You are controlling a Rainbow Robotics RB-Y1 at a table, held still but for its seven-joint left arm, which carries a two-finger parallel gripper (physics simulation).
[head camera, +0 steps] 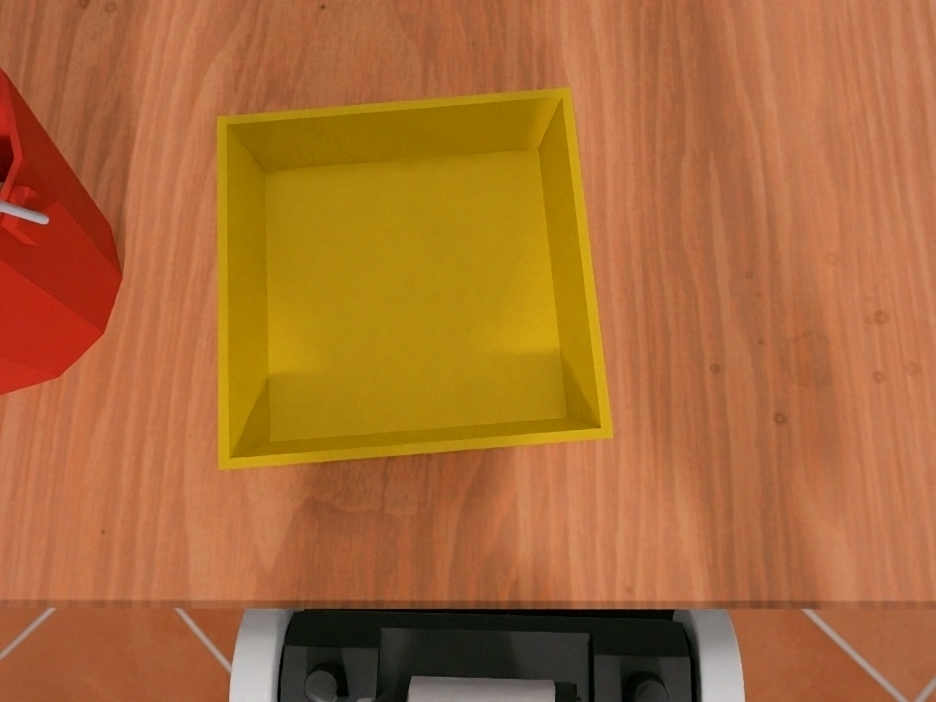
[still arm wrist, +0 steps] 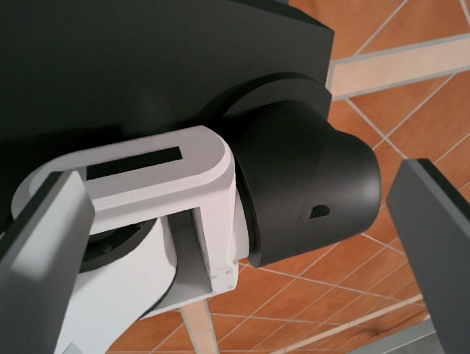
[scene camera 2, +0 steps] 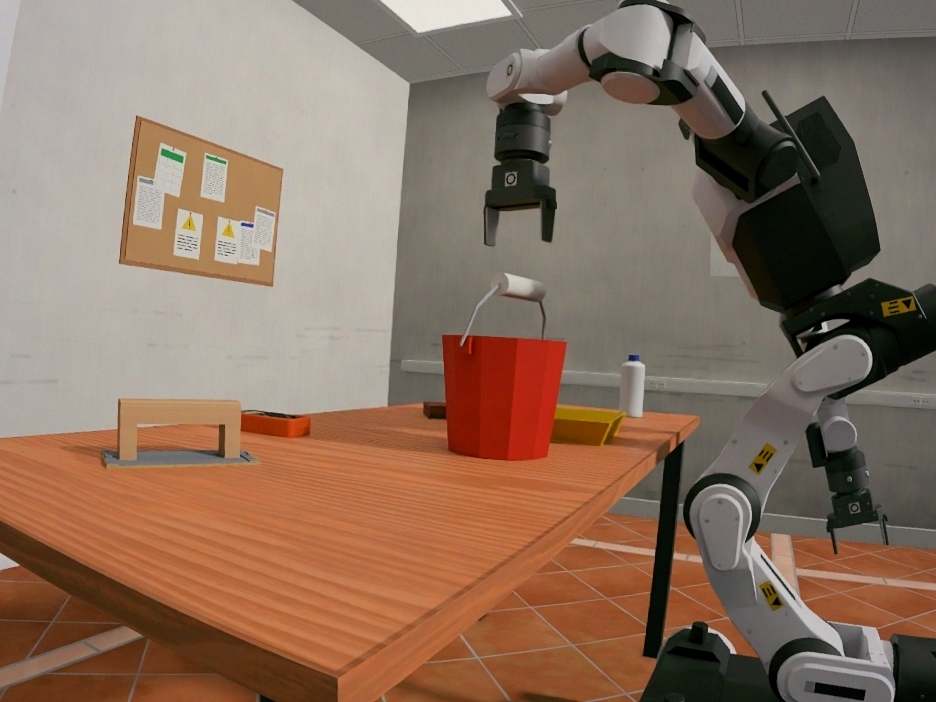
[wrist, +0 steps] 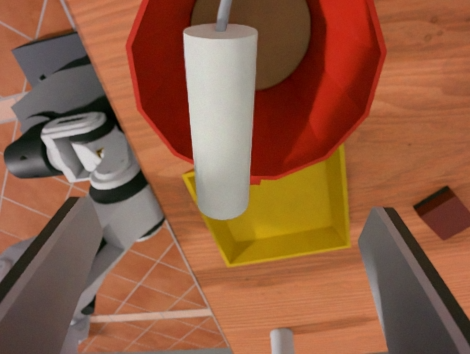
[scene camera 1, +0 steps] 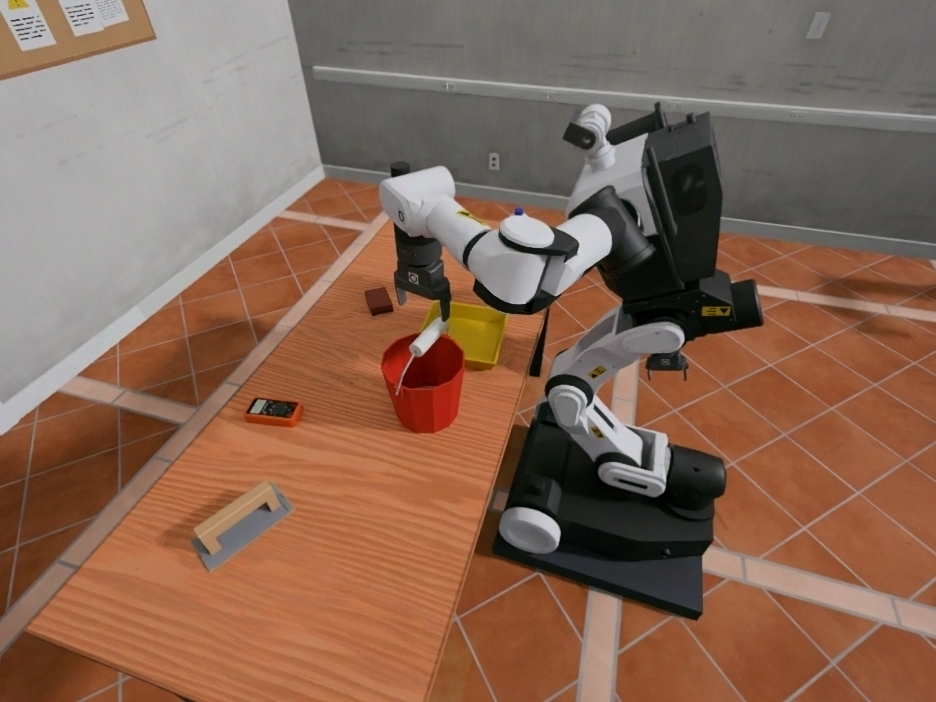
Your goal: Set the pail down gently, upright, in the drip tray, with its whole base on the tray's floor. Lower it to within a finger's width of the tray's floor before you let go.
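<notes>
The red pail (head camera: 52, 302) (scene camera 1: 427, 404) (scene camera 2: 502, 400) (wrist: 310, 125) stands upright on the table, beside the drip tray. Its handle is raised, with a white grip (scene camera 1: 428, 337) (scene camera 2: 520, 287) (wrist: 221, 120). The yellow square drip tray (head camera: 243, 302) (scene camera 1: 491, 324) (scene camera 2: 585, 426) (wrist: 290, 251) is empty in the head view; the pail hides part of it in the wrist view. My gripper (scene camera 1: 423, 309) (scene camera 2: 518, 243) (wrist: 231, 205) is open and points down, above the white grip and apart from it. In the wrist view the grip runs lengthwise between the wide-set fingers.
A dark red block (scene camera 1: 378, 301) (scene camera 2: 434, 409) (wrist: 444, 215) lies beyond the tray. An orange multimeter (scene camera 1: 273, 411) (scene camera 2: 275, 424) and a wooden-handled trowel (scene camera 1: 235, 516) (scene camera 2: 177, 411) lie on the table's other half. A white bottle (scene camera 2: 632, 389) (wrist: 282, 341) stands behind the tray.
</notes>
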